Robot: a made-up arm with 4 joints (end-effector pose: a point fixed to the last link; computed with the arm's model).
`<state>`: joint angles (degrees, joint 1 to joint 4).
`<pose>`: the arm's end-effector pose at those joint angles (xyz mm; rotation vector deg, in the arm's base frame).
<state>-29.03 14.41 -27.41 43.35</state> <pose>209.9 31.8 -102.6 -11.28 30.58 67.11</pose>
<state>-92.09 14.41 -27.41 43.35</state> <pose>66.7 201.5 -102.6 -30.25 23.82 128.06</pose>
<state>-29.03 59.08 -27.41 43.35</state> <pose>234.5 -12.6 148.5 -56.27 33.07 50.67</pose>
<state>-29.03 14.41 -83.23 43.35</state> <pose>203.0 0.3 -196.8 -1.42 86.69 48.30</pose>
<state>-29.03 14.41 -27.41 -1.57</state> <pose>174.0 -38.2 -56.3 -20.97 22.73 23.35</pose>
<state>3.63 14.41 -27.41 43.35</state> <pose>193.9 -86.5 -102.6 -2.13 31.14 35.31</pose>
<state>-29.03 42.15 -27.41 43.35</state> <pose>236.5 -16.3 49.4 -39.48 32.53 57.72</pose>
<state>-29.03 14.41 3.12 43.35</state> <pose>179.0 28.3 -56.0 -15.71 -1.37 72.35</pose>
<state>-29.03 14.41 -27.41 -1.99</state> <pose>173.4 -38.7 -55.9 -21.05 22.64 22.94</pose>
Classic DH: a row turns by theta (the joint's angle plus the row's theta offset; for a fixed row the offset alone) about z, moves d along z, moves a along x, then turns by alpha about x. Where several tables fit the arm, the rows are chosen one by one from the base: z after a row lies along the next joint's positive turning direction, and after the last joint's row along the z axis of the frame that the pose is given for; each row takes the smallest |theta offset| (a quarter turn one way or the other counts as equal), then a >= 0, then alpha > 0; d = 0 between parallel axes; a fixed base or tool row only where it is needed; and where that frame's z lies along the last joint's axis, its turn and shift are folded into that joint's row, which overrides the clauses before.
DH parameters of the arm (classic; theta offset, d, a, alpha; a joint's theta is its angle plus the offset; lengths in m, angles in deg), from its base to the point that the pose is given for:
base (fixed): 0 0 0 180
joint 1: -90 -0.0847 0.2062 90
joint 2: 90 -0.0965 0.2797 -90
joint 3: -90 0.1627 0.0243 90
joint 4: -74.66 0 -0.1195 0
tool (fixed): -105.34 0.0725 0 0

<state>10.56 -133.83 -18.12 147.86</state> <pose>198.8 363.7 198.0 41.37 -157.94 74.12</pose>
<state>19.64 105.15 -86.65 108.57</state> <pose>127.3 -158.8 268.9 15.69 89.67 -10.12</pose>
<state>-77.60 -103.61 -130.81 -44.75</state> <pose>-469.4 313.7 -112.4 -58.62 97.61 132.72</pose>
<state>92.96 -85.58 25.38 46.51</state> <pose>360.6 -157.5 -147.6 10.41 -90.03 -55.74</pose>
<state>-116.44 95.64 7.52 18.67</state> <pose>-85.0 102.0 365.1 -72.14 -93.32 101.56</pose>
